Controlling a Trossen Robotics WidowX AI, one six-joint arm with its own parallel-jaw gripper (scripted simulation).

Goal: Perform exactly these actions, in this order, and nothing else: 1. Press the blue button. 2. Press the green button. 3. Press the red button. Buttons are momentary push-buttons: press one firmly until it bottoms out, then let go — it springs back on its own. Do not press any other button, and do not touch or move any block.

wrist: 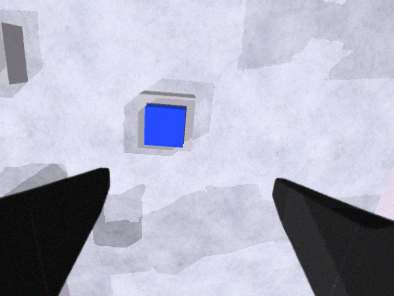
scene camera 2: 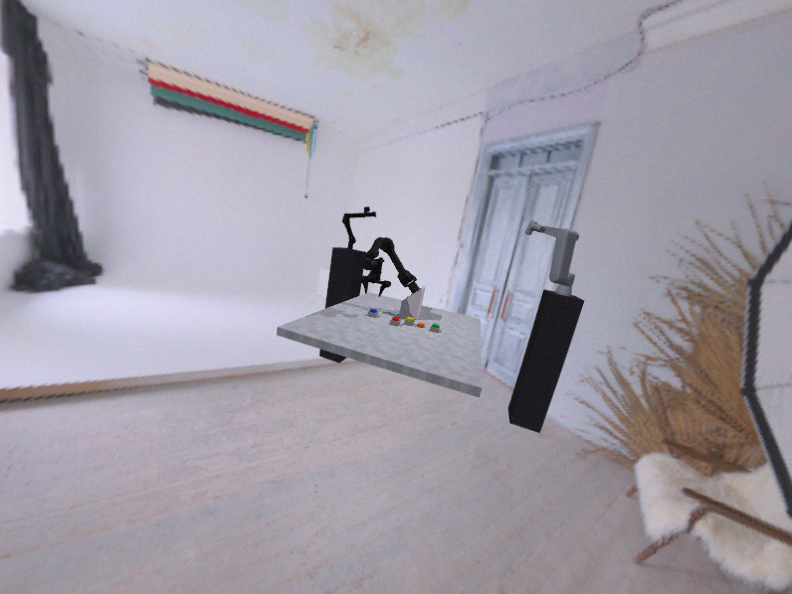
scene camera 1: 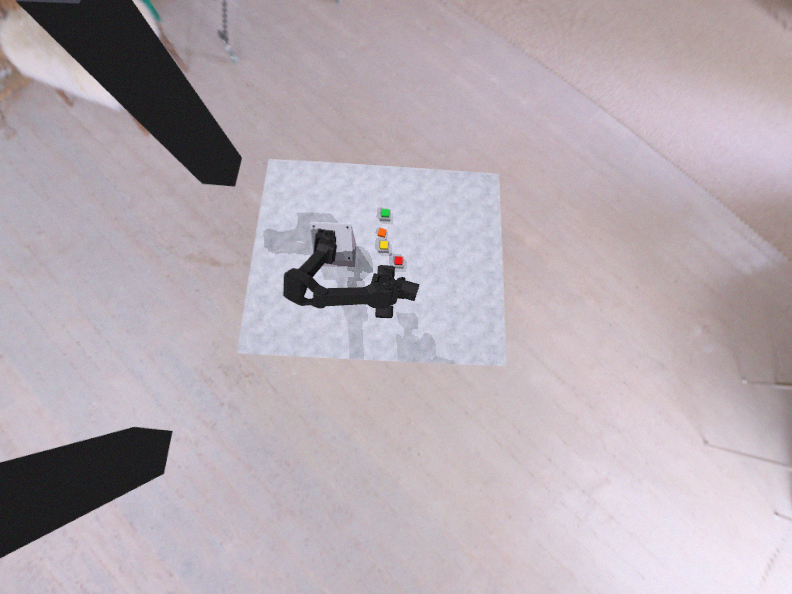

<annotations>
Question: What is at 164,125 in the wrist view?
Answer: A blue button.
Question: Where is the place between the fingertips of my gripper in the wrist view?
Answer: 193,182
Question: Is my gripper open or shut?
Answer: Open.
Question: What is my gripper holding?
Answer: Nothing.
</annotations>
